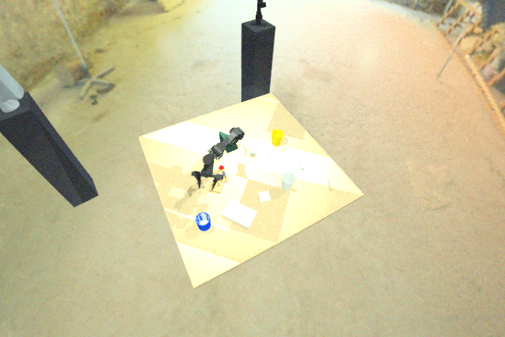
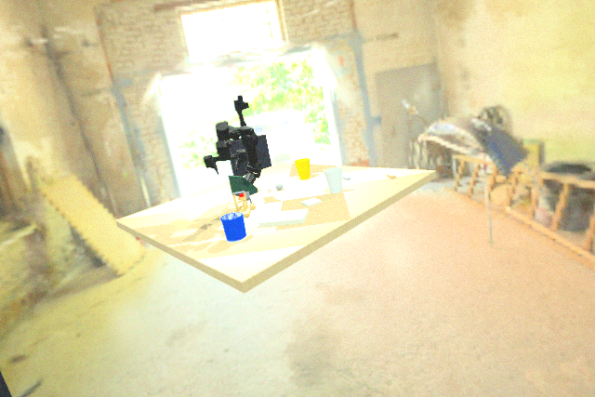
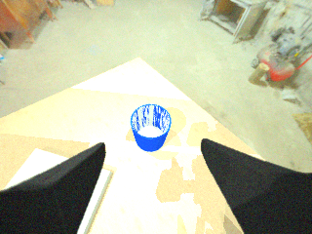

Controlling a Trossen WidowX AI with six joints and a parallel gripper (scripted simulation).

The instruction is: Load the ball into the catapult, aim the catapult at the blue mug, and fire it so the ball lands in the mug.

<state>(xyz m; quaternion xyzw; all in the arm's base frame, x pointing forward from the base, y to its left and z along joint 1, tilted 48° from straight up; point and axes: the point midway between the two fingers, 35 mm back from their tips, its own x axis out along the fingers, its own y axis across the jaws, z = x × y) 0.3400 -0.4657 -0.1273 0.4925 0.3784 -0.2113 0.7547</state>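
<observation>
My gripper tip is now 230 mm to the right of the red ball, 210 mm past it and 200 mm above it. The rest, counted from my gripper tip: wooden catapult: 200 mm below, 190 mm to the left, 160 mm behind; white slab: 250 mm below, 150 mm to the left, 150 mm ahead; blue mug: 230 mm below, 90 mm to the right, 80 mm ahead.
</observation>
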